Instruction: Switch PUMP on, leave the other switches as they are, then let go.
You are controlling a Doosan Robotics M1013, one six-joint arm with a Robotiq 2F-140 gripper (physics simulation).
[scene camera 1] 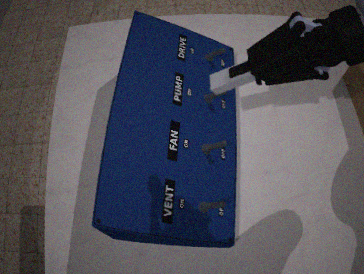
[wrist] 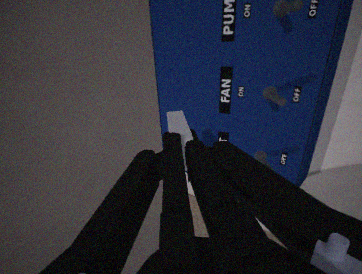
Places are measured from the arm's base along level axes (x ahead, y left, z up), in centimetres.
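Where they show: gripper, fingertip midpoint: [scene camera 1: 212, 84] [wrist: 175, 123].
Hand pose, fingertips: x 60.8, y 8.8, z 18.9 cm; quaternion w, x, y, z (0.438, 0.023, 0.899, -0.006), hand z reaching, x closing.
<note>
After its pixels a point has its place.
A blue panel [scene camera 1: 135, 125] @(x 73.7, y 8.0, z 5.0 cm) [wrist: 187, 65] @(x 72.4, y 4.8, z 4.5 cm) carries four grey toggle switches. The PUMP switch [scene camera 1: 210, 98] @(x 58.8, y -1.2, z -0.5 cm) [wrist: 288, 7] @(x 57.0, y -1.5, z 1.5 cm) leans toward its OFF mark; in the scene view the fingertips partly cover it. The DRIVE switch [scene camera 1: 215, 55] @(x 56.7, y -13.0, z 0.1 cm), the FAN switch [scene camera 1: 214, 146] @(x 58.9, y 10.6, z 0.7 cm) [wrist: 274, 95] @(x 58.5, y 9.8, z 0.9 cm) and the VENT switch [scene camera 1: 212, 206] @(x 59.9, y 22.5, z 0.7 cm) [wrist: 261, 157] @(x 60.5, y 21.6, z -0.3 cm) also lean toward OFF. My gripper [scene camera 1: 215, 83] @(x 60.8, y 8.8, z 18.9 cm) [wrist: 175, 123] @(x 60.8, y 8.8, z 18.9 cm) is shut and empty. In the scene view its pale tips overlap the panel's right part, between the DRIVE and PUMP switches. Its height above the panel and any contact with the PUMP lever cannot be told.
The panel stands on a white table top [scene camera 1: 280, 170] @(x 41.6, y 12.2, z -10.8 cm) [wrist: 345, 120] @(x 50.6, y 16.1, z -10.8 cm). The arm reaches in from the upper right of the scene view, beside the DRIVE switch. Tiled floor [scene camera 1: 25, 100] shows at the left. Shadows fall across the table and the panel's lower part.
</note>
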